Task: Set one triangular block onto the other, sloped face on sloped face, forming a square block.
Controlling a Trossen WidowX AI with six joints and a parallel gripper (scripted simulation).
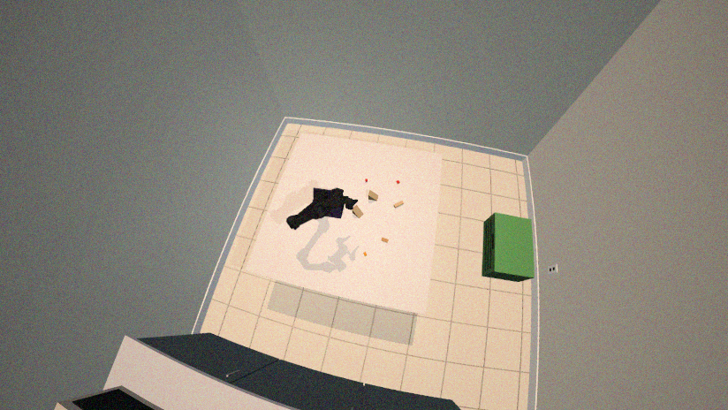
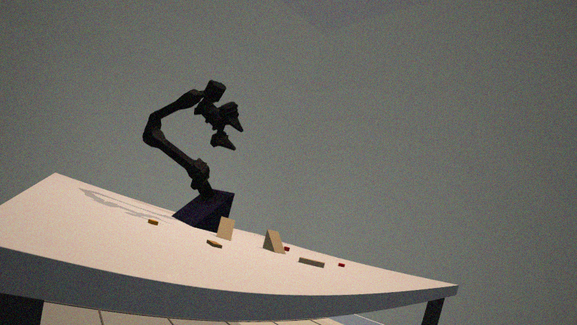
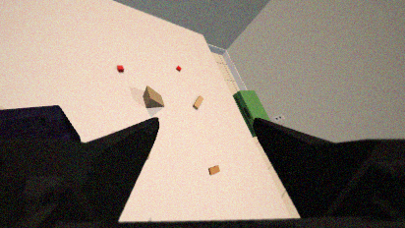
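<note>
The triangular block is 90 mm ahead of my gripper tip, 190 mm to the left of it and 310 mm below it. Round my gripper tip: flat tan block (300 mm ahead, 150 mm to the left, 320 mm below); then small orange piece (100 mm ahead, 260 mm to the right, 320 mm below).
</note>
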